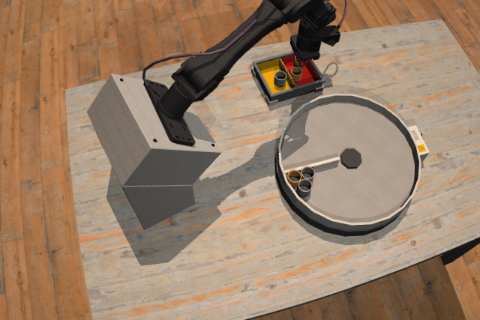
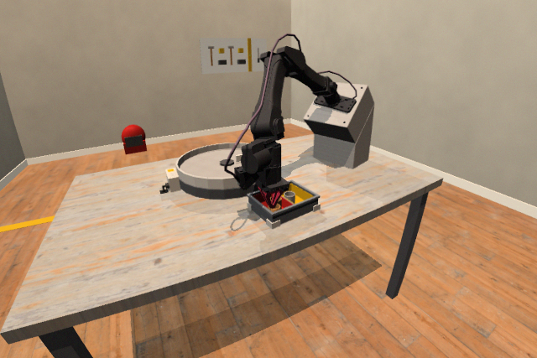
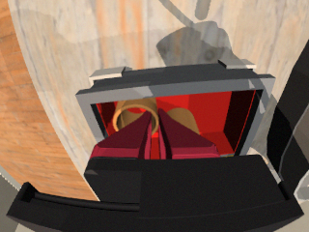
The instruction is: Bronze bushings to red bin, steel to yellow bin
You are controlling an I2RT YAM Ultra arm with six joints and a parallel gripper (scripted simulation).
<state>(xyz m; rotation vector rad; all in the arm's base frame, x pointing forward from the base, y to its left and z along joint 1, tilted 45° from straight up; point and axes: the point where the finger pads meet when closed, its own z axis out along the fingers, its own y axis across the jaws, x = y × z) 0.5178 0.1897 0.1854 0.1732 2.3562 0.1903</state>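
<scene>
The red bin is 3 cm below my hand, 2 cm to the right of it and 1 cm behind it. Round my hand: turntable: 37 cm to the right, 2 cm behind, 1 cm above; then two-part bin tray: 6 cm behind, 2 cm to the right, 2 cm below; then yellow bin: 10 cm behind, 3 cm below, 2 cm to the right.
</scene>
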